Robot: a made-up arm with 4 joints. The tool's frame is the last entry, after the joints.
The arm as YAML. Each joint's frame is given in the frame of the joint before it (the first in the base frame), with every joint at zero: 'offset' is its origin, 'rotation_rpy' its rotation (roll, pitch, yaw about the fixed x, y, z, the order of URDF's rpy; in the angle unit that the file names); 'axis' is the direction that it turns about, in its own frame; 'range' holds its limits. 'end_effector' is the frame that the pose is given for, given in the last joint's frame.
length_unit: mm
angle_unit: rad
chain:
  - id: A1
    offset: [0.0, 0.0, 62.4]
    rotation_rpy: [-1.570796, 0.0, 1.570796]
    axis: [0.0, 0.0, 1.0]
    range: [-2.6, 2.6]
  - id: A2
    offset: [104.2, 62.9, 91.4]
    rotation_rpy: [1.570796, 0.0, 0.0]
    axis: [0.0, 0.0, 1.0]
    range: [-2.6, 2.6]
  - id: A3
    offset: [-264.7, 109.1, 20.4]
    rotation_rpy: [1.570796, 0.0, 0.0]
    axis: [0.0, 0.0, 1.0]
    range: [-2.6, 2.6]
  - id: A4
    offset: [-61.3, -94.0, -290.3]
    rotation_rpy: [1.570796, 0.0, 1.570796]
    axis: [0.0, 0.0, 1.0]
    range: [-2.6, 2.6]
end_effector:
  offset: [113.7, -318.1, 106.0]
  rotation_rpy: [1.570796, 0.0, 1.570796]
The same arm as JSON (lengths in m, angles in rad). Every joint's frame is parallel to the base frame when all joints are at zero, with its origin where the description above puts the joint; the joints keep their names.
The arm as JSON. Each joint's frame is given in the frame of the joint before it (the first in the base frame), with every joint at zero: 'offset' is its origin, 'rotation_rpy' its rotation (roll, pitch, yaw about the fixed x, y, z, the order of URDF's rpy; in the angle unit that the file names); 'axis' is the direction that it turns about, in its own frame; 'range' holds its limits. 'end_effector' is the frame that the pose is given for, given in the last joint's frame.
{"length_unit": "m", "angle_unit": "rad", "chain": [
  {"id": "A1", "offset": [0.0, 0.0, 0.0624], "rotation_rpy": [0.0, 0.0, 0.0], "axis": [-1.0, 0.0, 0.0], "range": [-2.6, 2.6]},
  {"id": "A2", "offset": [-0.0914, 0.1042, -0.0629], "rotation_rpy": [0.0, 0.0, 0.0], "axis": [0.0, 0.0, 1.0], "range": [-2.6, 2.6]},
  {"id": "A3", "offset": [-0.1091, -0.2647, 0.0204], "rotation_rpy": [0.0, 0.0, 0.0], "axis": [1.0, 0.0, 0.0], "range": [-2.6, 2.6]},
  {"id": "A4", "offset": [-0.2903, -0.0613, -0.094], "rotation_rpy": [0.0, 0.0, 0.0], "axis": [0.0, 1.0, 0.0], "range": [-2.6, 2.6]}
], "end_effector": {"offset": [-0.3181, 0.106, 0.1137], "rotation_rpy": [0.0, 0.0, 0.0]}}

